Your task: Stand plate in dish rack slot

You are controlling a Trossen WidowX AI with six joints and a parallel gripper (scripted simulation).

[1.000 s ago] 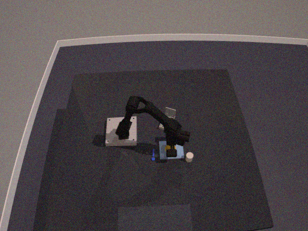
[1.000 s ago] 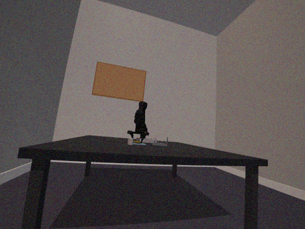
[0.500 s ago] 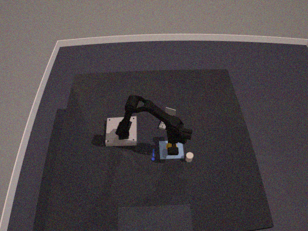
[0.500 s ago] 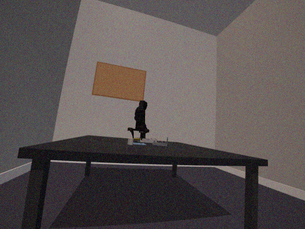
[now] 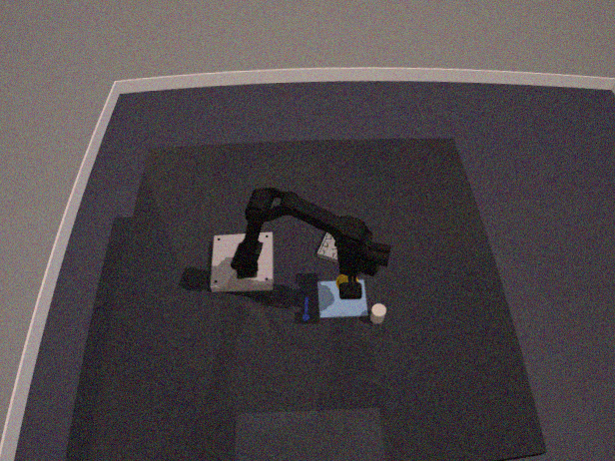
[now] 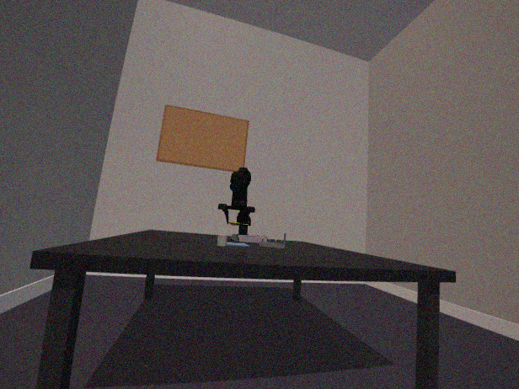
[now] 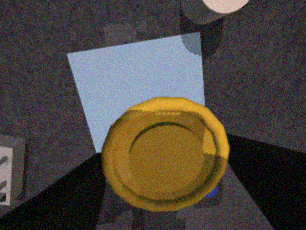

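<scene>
My gripper tip is now 22 cm to the right of the grey dish rack, 8 cm above it and 1 cm past it. Also, from my gripper tip: white cup: 9 cm ahead, 8 cm below, 7 cm to the right; yellow plate: 1 cm above; light blue mat: 10 cm below, 1 cm to the left, 1 cm behind.
</scene>
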